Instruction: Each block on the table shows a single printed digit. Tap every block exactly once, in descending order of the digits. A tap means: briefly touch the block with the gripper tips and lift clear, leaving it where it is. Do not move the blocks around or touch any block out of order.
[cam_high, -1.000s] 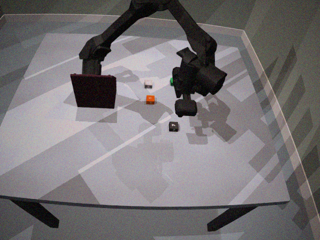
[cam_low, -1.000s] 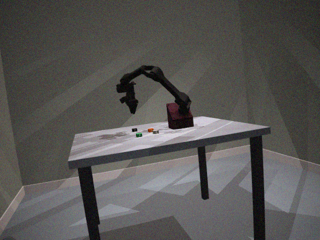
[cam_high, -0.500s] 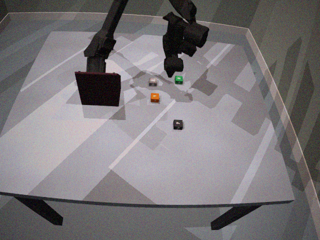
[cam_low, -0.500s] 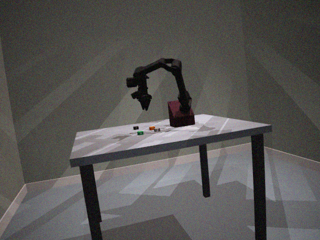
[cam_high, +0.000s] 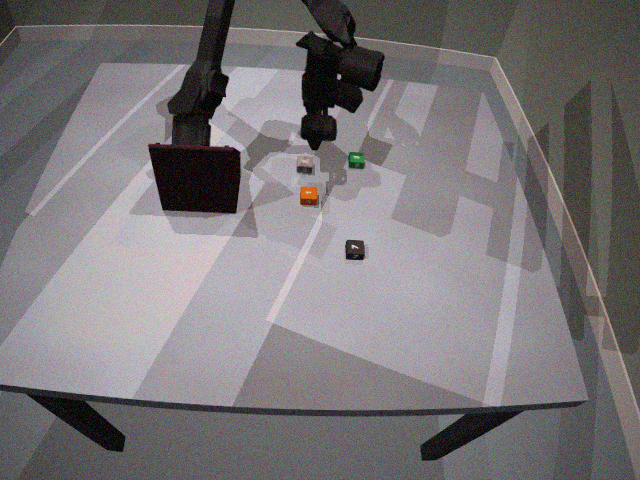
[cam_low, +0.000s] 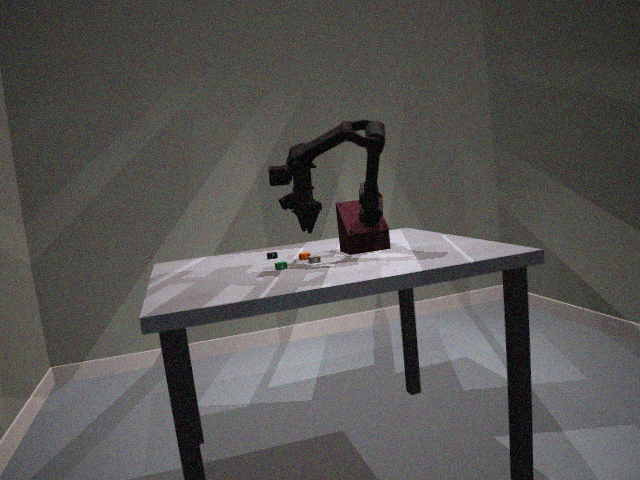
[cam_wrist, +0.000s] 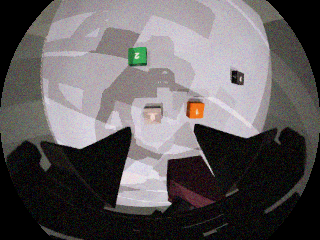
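Now: the grey block 1 cm behind my gripper tip, 1 cm to the left of it and 9 cm below it. The rest, counted from my gripper tip: orange block 1 cm ahead, 8 cm to the right, 9 cm below; black block 11 cm ahead, 20 cm to the right, 9 cm below; green block 10 cm ahead, 5 cm to the left, 9 cm below.
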